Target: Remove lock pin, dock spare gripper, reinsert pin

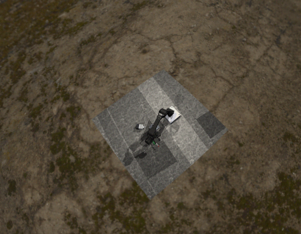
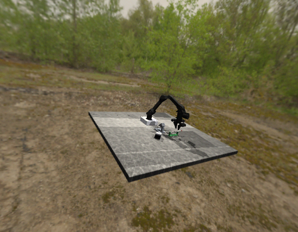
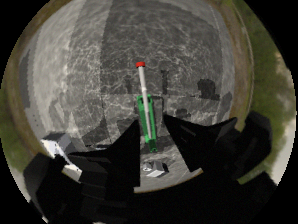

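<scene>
My gripper tip is 50 mm above the green mount and 40 mm to the left of it. The rest, counted from my gripper tip: spare gripper (250 mm to the right, 50 mm below, 30 mm behind); grey mount (130 mm to the right, 120 mm behind, 20 mm below).
</scene>
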